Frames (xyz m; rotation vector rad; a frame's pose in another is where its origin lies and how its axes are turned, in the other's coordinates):
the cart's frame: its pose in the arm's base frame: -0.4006 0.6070 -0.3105 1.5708 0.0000 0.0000
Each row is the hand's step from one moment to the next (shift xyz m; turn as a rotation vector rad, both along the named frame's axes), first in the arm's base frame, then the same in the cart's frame.
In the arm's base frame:
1: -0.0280 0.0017 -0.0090 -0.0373 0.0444 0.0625
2: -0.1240 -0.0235 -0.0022 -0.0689 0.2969 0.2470
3: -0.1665 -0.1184 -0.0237 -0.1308 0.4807 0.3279
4: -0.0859 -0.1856 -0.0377 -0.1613 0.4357 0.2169
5: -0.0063 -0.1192 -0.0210 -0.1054 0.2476 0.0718
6: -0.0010 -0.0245 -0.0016 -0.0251 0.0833 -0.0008
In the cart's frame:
1: -0.0280 -0.0090 -0.0017 -0.0373 0.0625 -0.0444
2: -0.1240 -0.0022 0.0235 -0.0689 0.2470 -0.2969
3: -0.1665 -0.0237 0.1184 -0.1308 0.3279 -0.4807
4: -0.0859 -0.0377 0.1856 -0.1613 0.2169 -0.4357
5: -0.0063 -0.0210 0.1192 -0.1054 0.0718 -0.2476
6: -0.0010 -0.0016 0.0245 -0.0251 -0.0008 -0.0833

